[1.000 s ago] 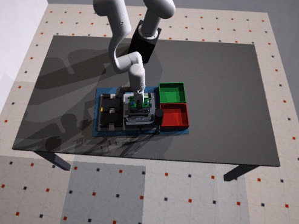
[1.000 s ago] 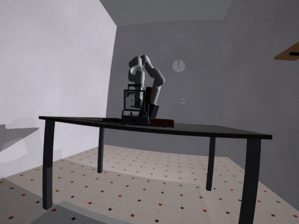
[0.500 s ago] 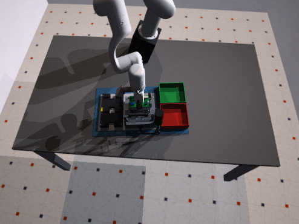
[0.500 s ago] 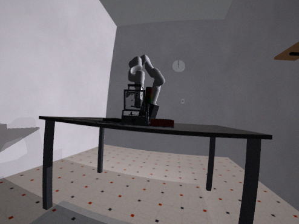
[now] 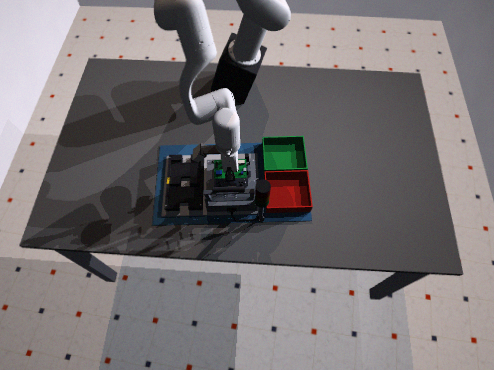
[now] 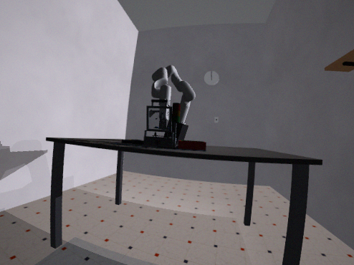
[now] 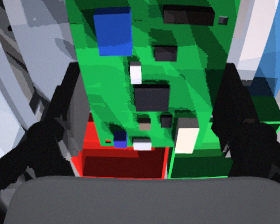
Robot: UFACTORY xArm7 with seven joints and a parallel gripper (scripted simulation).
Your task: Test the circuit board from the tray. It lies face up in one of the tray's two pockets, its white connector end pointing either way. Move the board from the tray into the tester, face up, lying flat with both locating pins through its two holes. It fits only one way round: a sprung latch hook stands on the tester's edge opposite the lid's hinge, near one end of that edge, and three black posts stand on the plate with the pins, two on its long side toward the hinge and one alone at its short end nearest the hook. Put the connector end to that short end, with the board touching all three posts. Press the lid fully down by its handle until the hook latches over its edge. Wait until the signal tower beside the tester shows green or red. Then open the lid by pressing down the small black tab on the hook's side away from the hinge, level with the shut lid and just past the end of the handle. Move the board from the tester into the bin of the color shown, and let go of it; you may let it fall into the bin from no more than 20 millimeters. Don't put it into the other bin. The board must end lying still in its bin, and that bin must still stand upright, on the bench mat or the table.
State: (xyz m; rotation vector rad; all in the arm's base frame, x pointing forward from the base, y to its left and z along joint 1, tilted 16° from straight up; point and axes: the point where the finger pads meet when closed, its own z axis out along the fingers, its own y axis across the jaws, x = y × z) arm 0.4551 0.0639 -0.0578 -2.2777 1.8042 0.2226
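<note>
Now: hand 12 cm short of the tester lid, 3 cm to the right of it and 6 cm below it. From my hand the other things lie so: green circuit board: right at my hand; then green bin: 15 cm behind, 17 cm to the left, 11 cm below; then red bin: 21 cm to the left, 11 cm below.
</note>
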